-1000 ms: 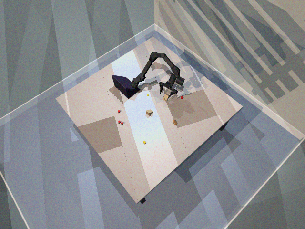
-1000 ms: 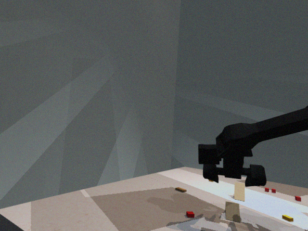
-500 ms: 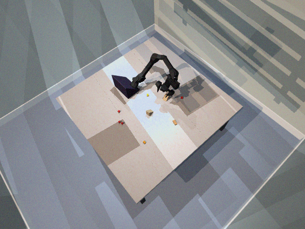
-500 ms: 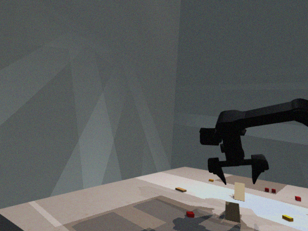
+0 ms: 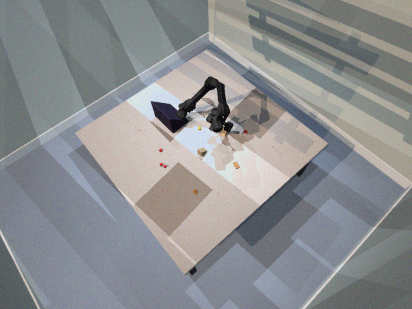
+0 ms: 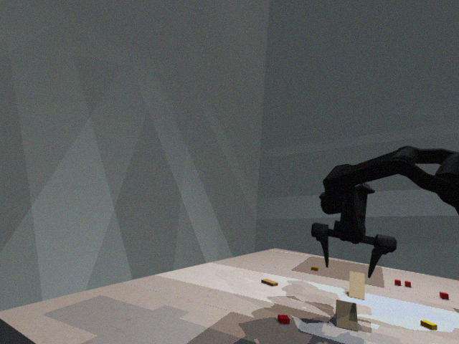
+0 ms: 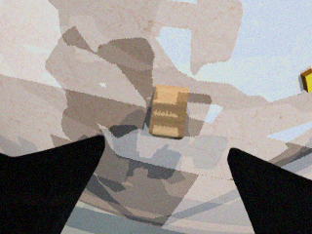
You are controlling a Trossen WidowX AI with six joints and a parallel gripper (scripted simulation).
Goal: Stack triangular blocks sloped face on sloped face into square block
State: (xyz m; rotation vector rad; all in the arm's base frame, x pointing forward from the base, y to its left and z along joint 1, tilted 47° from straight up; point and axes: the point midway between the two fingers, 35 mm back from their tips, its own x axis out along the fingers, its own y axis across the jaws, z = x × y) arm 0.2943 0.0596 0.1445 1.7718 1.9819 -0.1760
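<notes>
My gripper tip is now 90 mm short of the red cube, 150 mm to the right of it and 90 mm above it. From my gripper tip the other things lie so: flat block: 250 mm ahead, 90 mm to the right, 90 mm below.
</notes>
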